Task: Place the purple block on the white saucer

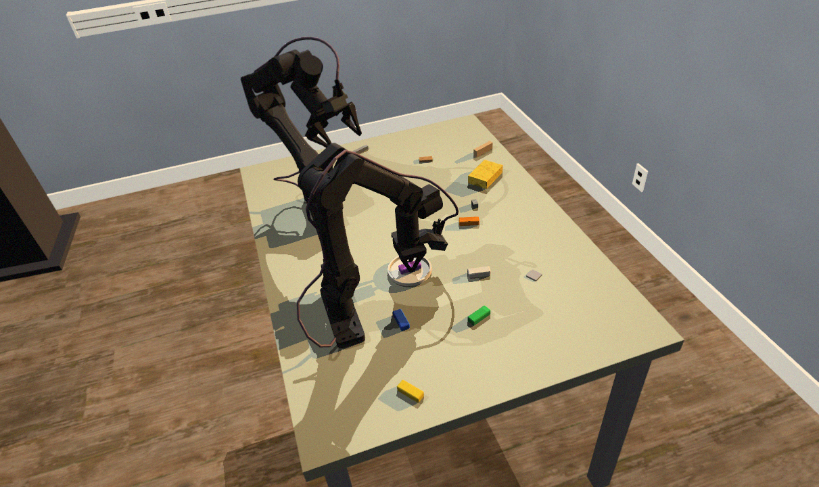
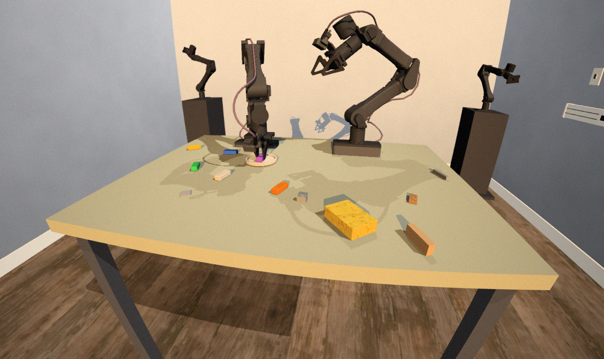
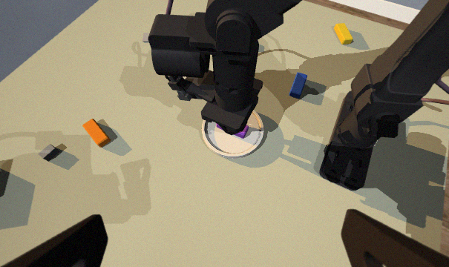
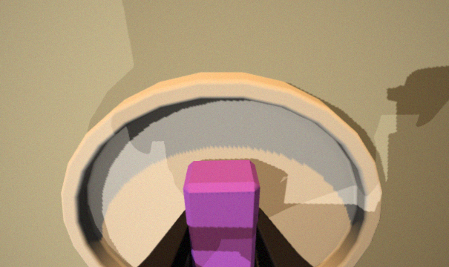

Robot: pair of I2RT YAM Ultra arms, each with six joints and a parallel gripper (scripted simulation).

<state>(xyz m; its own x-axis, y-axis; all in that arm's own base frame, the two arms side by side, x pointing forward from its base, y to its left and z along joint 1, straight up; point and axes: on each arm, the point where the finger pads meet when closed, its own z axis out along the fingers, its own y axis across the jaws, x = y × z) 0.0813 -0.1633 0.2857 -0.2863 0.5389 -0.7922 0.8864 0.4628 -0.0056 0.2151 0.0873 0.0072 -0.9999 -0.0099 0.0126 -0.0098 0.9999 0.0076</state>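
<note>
Right now the purple block is right at my right hand. Also, from my right hand: blue block (60 mm behind, 170 mm to the right, 10 mm below); then white saucer (10 mm below); then cream block (170 mm ahead, 70 mm to the right, 10 mm below).
</note>
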